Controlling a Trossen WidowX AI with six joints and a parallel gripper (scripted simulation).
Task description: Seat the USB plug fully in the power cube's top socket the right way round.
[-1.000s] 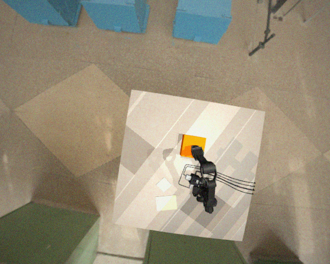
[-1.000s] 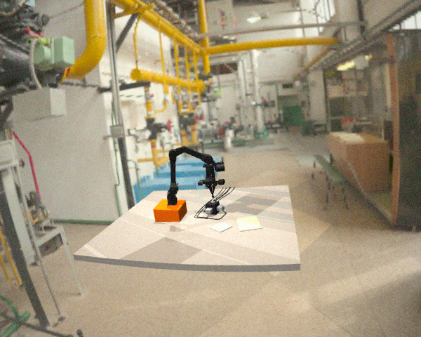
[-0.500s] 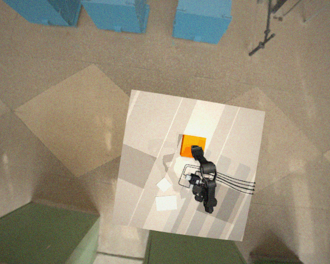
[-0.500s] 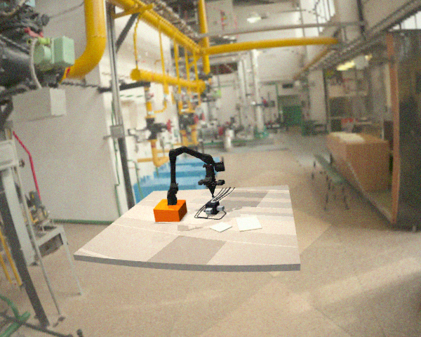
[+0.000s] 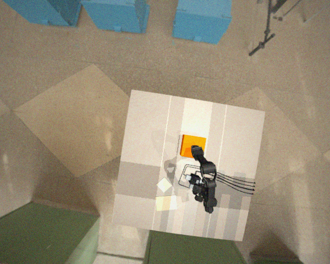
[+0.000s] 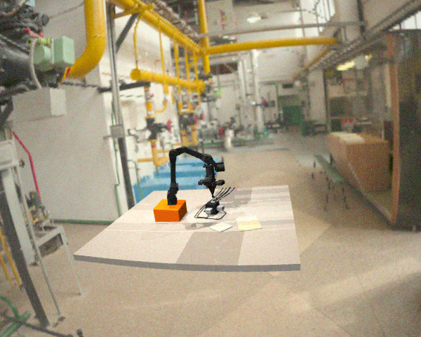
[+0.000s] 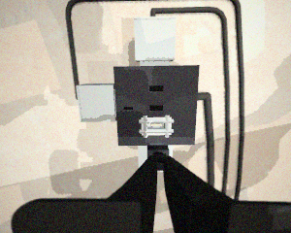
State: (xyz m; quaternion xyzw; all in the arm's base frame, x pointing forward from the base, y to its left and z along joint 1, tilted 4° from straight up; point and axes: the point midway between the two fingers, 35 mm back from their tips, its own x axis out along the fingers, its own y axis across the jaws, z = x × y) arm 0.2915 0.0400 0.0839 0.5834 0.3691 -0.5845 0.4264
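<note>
My gripper tip is now 20 mm above the USB plug. Also, from my gripper tip: cream card 230 mm ahead, 270 mm to the right, 130 mm below.
</note>
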